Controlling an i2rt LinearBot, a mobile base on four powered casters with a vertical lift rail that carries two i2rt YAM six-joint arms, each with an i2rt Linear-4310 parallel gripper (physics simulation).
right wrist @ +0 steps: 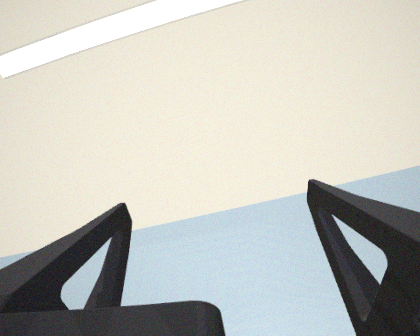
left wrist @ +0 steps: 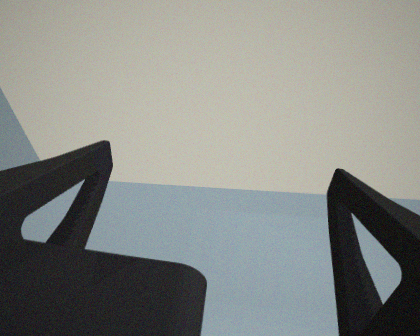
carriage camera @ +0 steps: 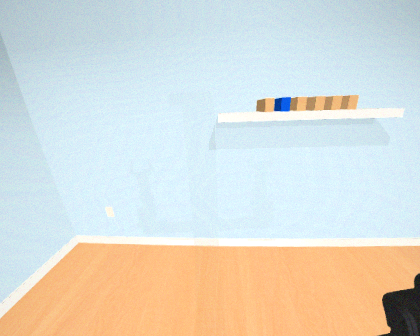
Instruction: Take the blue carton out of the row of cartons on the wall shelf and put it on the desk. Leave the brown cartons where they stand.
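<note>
The blue carton stands in the row on the white wall shelf, upper right in the carriage camera view. One brown carton stands at its left, and several brown cartons stand in a row at its right. The desk does not show in these views. My left gripper is open and empty, pointing toward the ceiling and upper wall. My right gripper is open and empty, also facing the ceiling and upper wall. Both are away from the shelf. A dark part of the right arm shows at the lower right in the carriage camera view.
The light blue wall rises behind a wooden floor, with a white skirting board between them. A small white wall plate is at the lower left. A bright ceiling lamp crosses the upper left of the right wrist view.
</note>
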